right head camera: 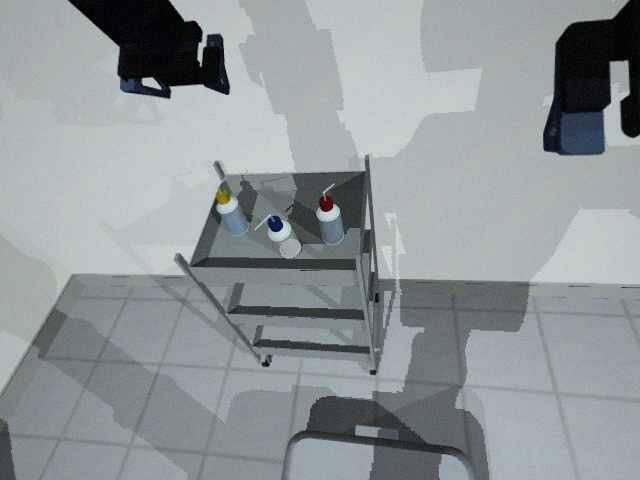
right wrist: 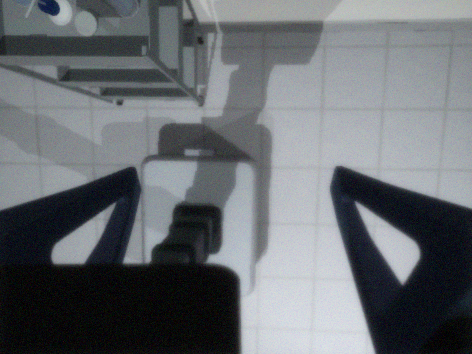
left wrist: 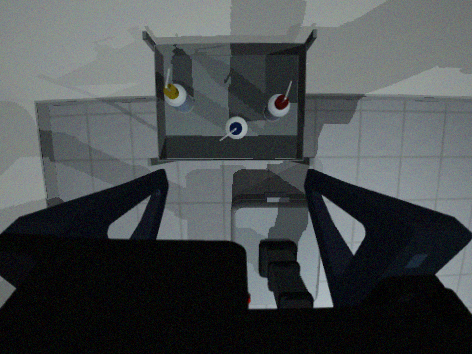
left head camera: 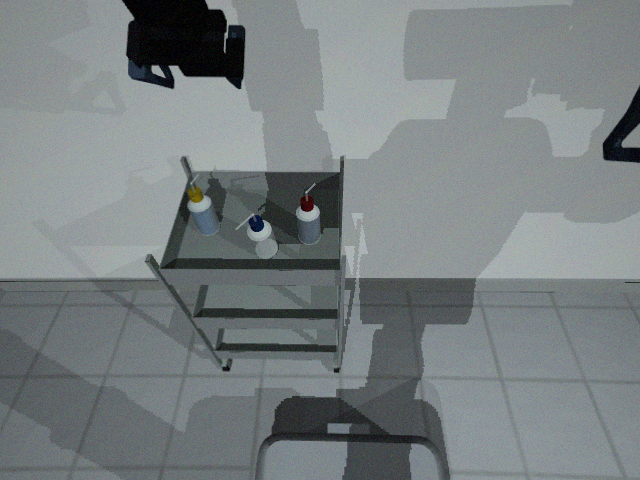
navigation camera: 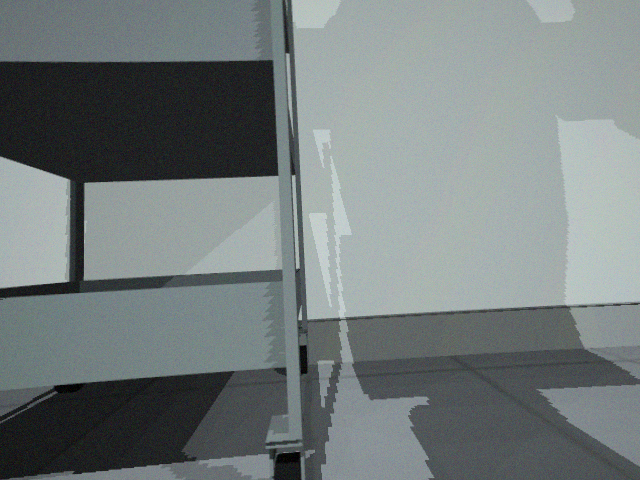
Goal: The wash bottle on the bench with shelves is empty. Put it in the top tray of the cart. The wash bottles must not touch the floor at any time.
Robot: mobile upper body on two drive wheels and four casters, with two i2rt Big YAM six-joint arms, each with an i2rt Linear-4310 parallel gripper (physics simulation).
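Frame: origin at the left arm's base, x ahead, y left, z up, level; millimetres.
Where they show: left gripper, fingertip midpoint: (right head camera: 198,92) (left wrist: 236,177) (left head camera: 206,84); right gripper, fingertip midpoint: (right head camera: 624,139) (right wrist: 235,177).
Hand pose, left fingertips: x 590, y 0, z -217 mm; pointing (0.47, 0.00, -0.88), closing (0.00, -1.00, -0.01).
Each offset is from my left fingertips to the centre of the thing. "*": to the spot under its first point.
A clear, empty-looking wash bottle with a blue cap {dx +73, dy +9, dz -441 mm} (left head camera: 258,229) (right head camera: 279,230) (left wrist: 236,128) (right wrist: 61,13) rests on its base in the top tray {* dx -13, dy +77, dz -492 mm} (left head camera: 227,276) (right head camera: 268,276) (left wrist: 230,149) (right wrist: 75,45) of the cart, near the front wall, and seems to lean slightly. A yellow-capped bottle {dx +177, dy +166, dz -443 mm} (left head camera: 206,217) (right head camera: 234,217) (left wrist: 177,95) and a red-capped bottle {dx +147, dy -117, dz -443 mm} (left head camera: 309,227) (right head camera: 330,226) (left wrist: 278,104) stand either side, apart from it. My left gripper (left head camera: 204,85) (right head camera: 197,95) (left wrist: 236,177) is open and empty, high up and clear of the bottles. My right gripper (right wrist: 235,177) is open and empty, right of the cart. The shelved bench does not show.
The cart's corner post {* dx -24, dy -201, dz -931 mm} (navigation camera: 285,206) fills the left part of the navigation view. Two lower trays (left head camera: 263,322) (left head camera: 273,354) lie beneath the top one. A pale wall (left head camera: 568,248) is behind the cart. My base (left head camera: 310,462) is in front of it on the tiled floor.
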